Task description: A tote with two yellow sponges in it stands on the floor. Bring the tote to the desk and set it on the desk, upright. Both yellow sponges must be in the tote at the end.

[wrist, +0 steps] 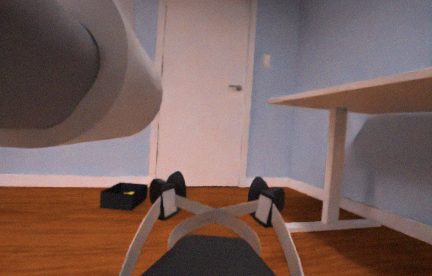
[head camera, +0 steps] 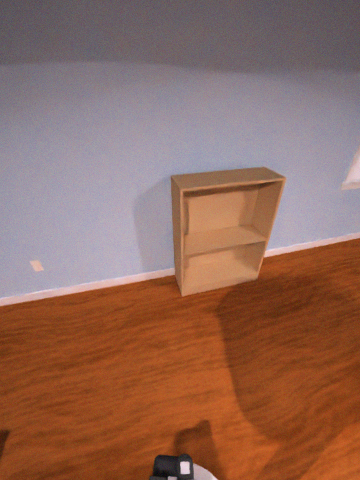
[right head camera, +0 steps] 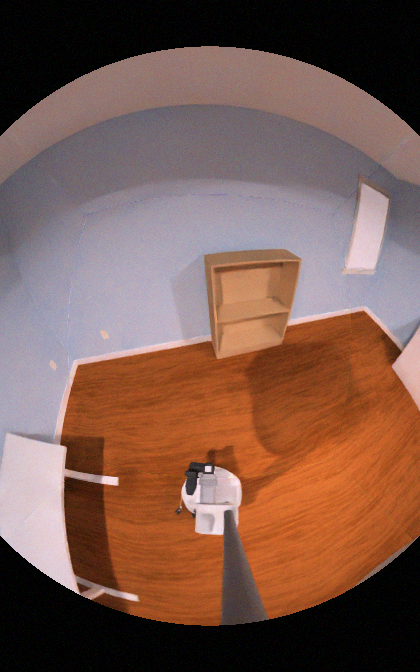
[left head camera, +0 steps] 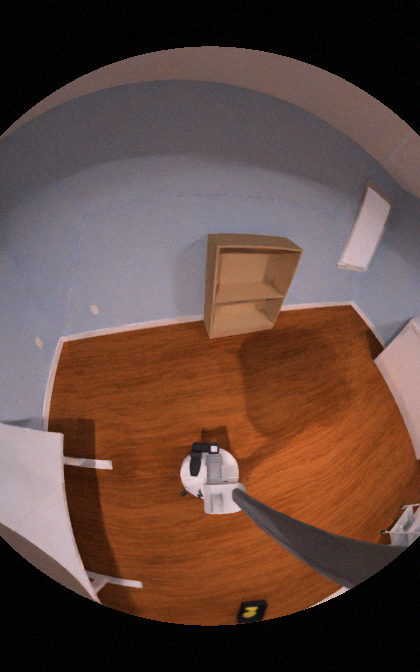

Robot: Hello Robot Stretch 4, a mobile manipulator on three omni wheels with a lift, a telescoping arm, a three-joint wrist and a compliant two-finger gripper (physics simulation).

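Frame: origin at the robot's base, x back, y right, z up, level; metres.
Seen in the pictures: gripper, fingertip midpoint: (wrist: 217, 189).
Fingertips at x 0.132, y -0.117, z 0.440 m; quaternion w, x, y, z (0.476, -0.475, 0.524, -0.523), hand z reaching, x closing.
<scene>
A point is followed by its place in that frame.
The black tote (left head camera: 262, 611) (wrist: 115, 201) @[x 1.511, y 0.363, z 0.020 m] stands upright on the floor, at the bottom edge of the left head view and at the left in the wrist view. Yellow sponge material (left head camera: 249, 612) (wrist: 129, 193) @[x 1.731, y 0.331, z 0.017 m] shows inside it; the two sponges are hard to tell apart. The white desk (left head camera: 30, 470) (right head camera: 35, 500) (wrist: 360, 94) @[x 0.830, y -0.712, z 0.667 m] stands at the left in both side head views and at the right in the wrist view. My gripper (wrist: 217, 189) @[x 0.132, y -0.117, z 0.440 m] is open and empty, its fingertips wide apart, well away from the tote and off the desk.
A wooden bookcase (head camera: 177, 235) @[x -1.442, y -0.007, z 0.599 m] (left head camera: 211, 285) (right head camera: 211, 305) stands against the blue wall. Another white surface (left head camera: 402, 385) is at the right, with a white cart (left head camera: 407, 525) below it in the left head view. A closed door (wrist: 202, 95) @[x 2.228, y -0.143, z 0.791 m] is behind the gripper's fingertips.
</scene>
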